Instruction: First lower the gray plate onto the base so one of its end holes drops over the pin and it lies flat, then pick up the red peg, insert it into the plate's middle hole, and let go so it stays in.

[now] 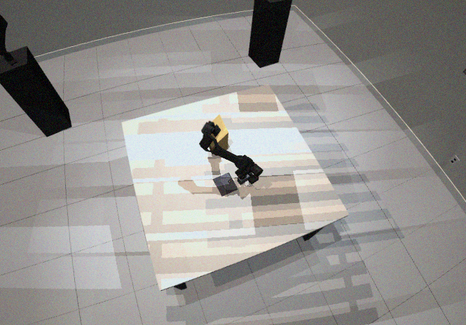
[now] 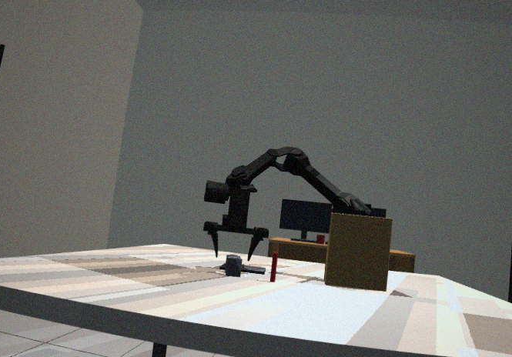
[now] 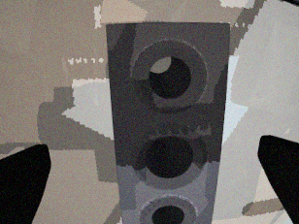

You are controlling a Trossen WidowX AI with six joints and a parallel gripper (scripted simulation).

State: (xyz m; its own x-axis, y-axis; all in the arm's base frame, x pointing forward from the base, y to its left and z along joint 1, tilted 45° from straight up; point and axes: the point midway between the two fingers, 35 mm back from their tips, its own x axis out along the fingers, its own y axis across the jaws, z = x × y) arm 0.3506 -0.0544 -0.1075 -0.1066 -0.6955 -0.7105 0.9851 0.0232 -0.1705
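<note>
Now: the gray plate right at my gripper tip. Also, from my gripper tip: dark flat base (120 mm to the right, 30 mm below, 30 mm behind); then red peg (120 mm behind, 60 mm to the left).
</note>
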